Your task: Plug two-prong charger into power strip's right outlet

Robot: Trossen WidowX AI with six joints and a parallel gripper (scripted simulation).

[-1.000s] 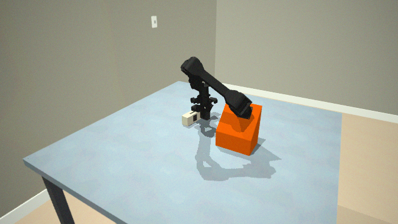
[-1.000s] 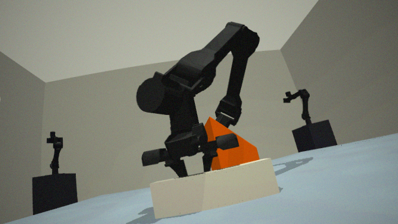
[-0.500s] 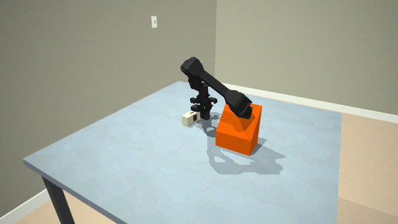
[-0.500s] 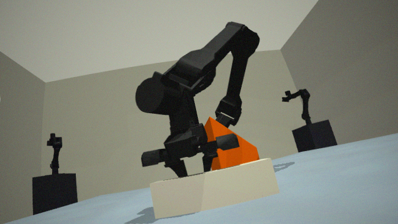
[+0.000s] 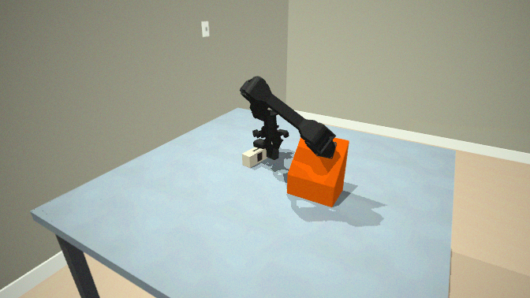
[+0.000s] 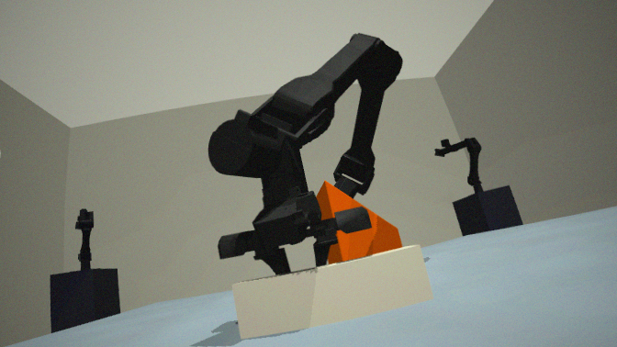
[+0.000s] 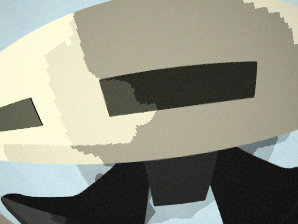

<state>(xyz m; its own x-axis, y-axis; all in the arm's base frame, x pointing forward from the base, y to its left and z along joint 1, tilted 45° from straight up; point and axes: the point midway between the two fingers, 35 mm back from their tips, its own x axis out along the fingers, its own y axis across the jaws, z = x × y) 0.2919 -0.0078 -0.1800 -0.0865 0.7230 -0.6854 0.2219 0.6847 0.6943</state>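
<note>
Right now my gripper tip is 20 mm short of the two-prong charger and 10 mm below it.
</note>
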